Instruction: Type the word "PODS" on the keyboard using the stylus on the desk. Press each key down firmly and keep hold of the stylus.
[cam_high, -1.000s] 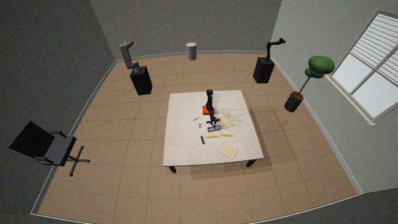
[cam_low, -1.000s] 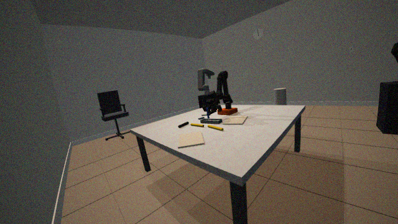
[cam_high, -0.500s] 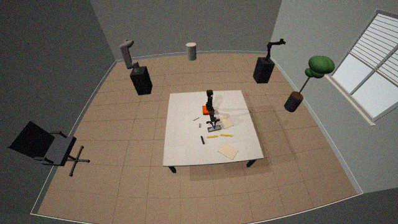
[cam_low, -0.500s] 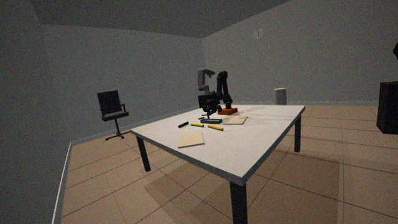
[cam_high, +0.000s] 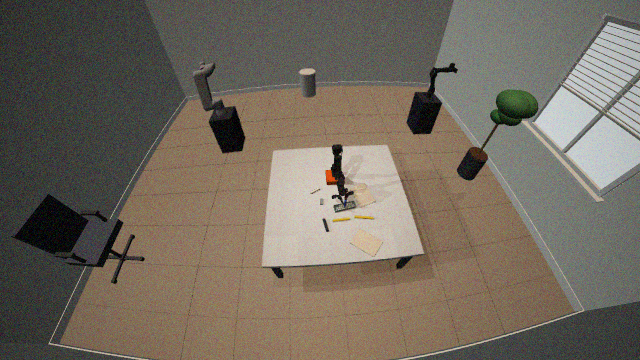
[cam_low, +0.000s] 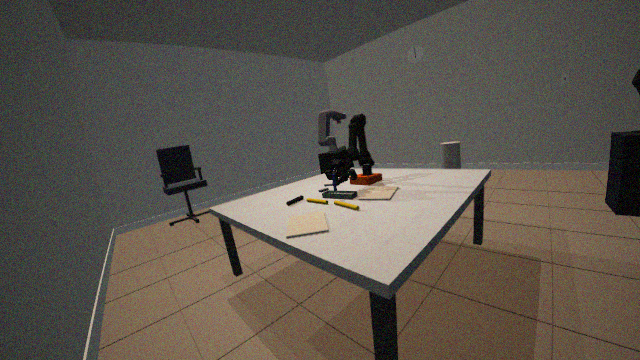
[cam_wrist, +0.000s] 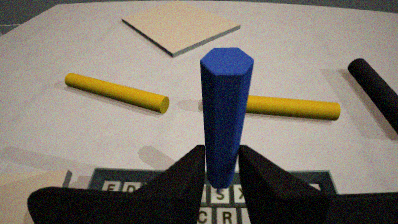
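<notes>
My gripper tip is 2 cm above the blue stylus. From my gripper tip the other things lie so: tan pad: 34 cm ahead, 13 cm to the left, 7 cm below; then black rod: 18 cm to the right, 14 cm ahead, 6 cm below.
</notes>
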